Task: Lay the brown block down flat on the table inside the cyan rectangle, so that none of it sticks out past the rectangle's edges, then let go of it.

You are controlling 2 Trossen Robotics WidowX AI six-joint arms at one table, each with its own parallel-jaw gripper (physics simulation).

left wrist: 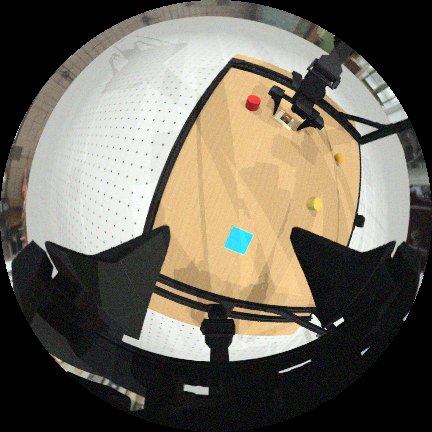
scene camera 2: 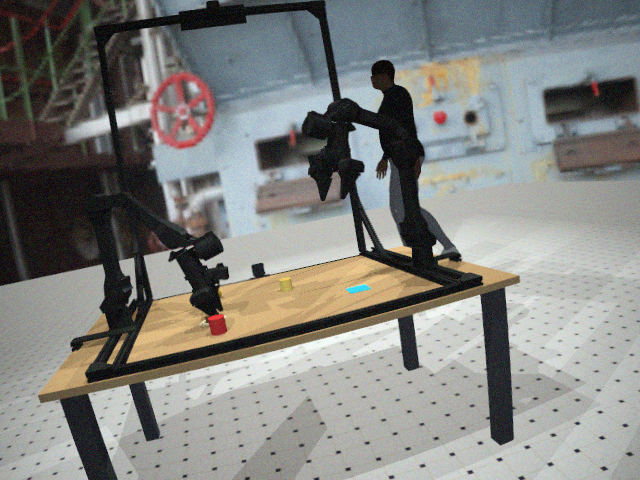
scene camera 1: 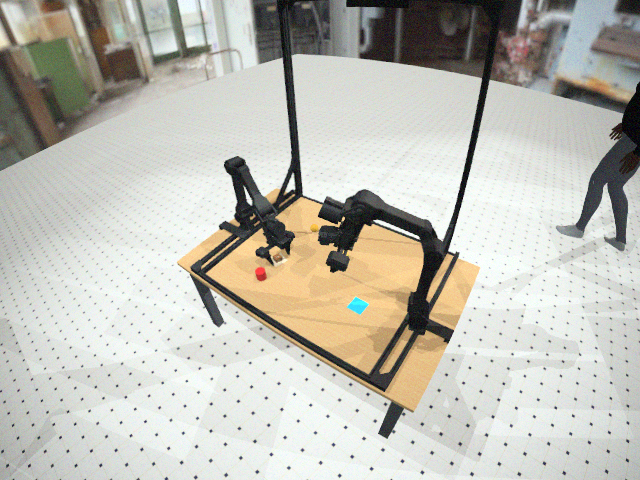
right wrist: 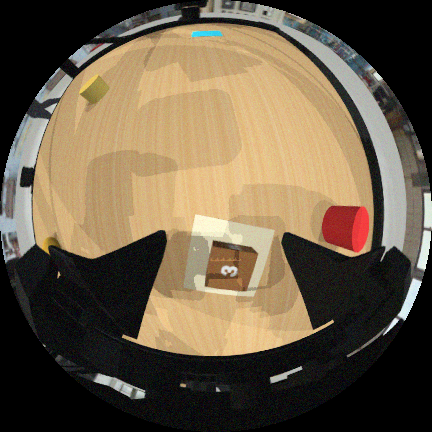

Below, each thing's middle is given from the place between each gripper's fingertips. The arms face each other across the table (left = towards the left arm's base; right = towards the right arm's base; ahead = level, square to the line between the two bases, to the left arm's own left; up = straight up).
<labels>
The red cylinder (right wrist: 346, 226) lies 5 cm ahead of my left hand, 36 cm to the right of it and 26 cm below it. From my left hand the other things lie so: pale square pad (right wrist: 205, 229) 7 cm behind, 38 cm to the right, 28 cm below.
My right hand is 20 mm to the left of the pale square pad and 10 mm above it. The rest, counted from my right hand: red cylinder (120 mm ahead, 10 mm above).
</labels>
